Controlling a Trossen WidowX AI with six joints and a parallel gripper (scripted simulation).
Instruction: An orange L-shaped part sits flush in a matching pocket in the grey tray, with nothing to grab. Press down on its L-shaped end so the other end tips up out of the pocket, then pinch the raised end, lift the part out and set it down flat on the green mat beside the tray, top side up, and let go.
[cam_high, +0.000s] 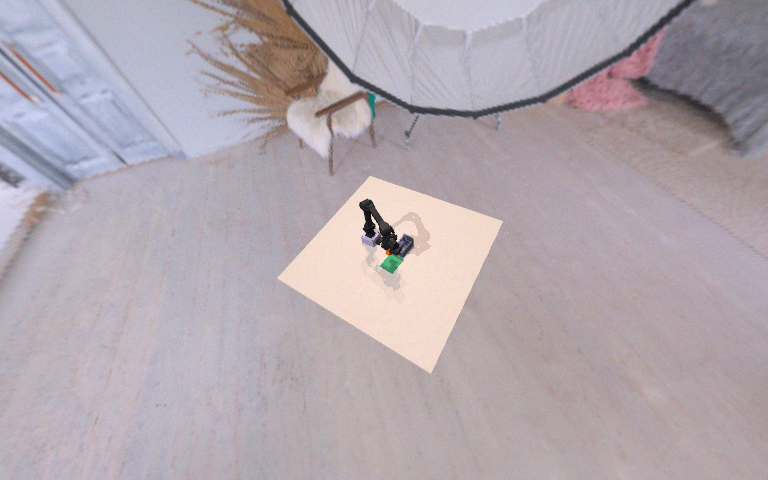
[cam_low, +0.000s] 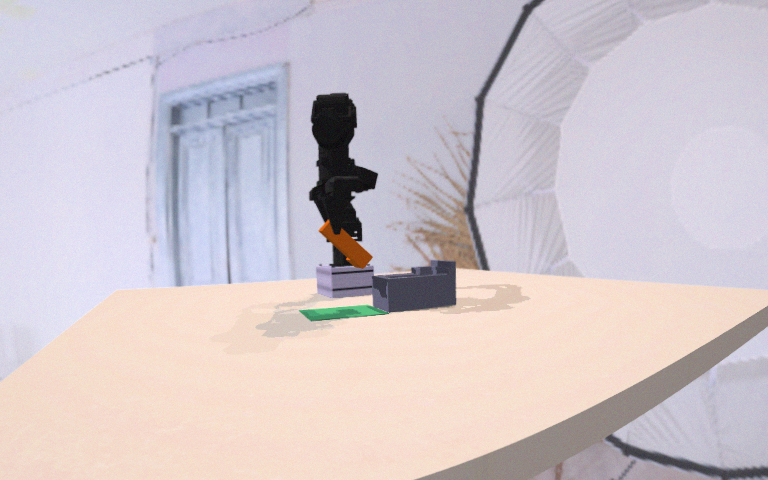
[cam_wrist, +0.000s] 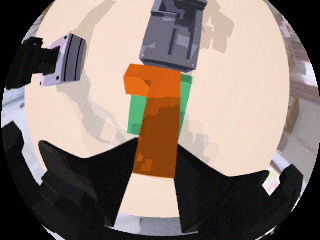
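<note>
The green mat lies 17 cm below my gripper tip and 1 cm to the left of it. Also, from my gripper tip: orange L-shaped part (3 cm to the left, 3 cm below, 1 cm behind).
</note>
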